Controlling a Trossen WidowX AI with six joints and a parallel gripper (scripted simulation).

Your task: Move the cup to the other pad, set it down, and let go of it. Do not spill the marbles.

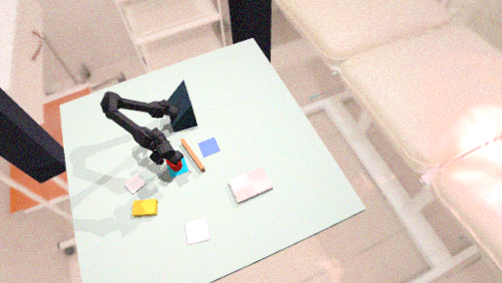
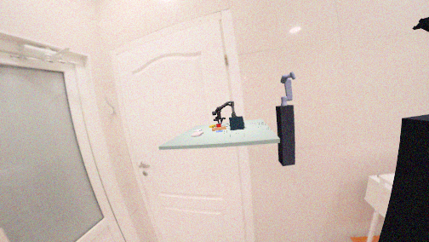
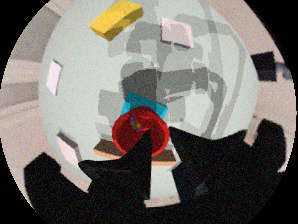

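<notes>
My gripper tip is 20 mm short of the red cup, 20 mm above it and 10 mm to the right of it. Round my gripper tip: blue pad 200 mm to the left, 70 mm below, 10 mm ahead; orange bar 110 mm to the left, 50 mm below, 20 mm ahead; cyan pad 70 mm below, 30 mm ahead, 10 mm to the left.
</notes>
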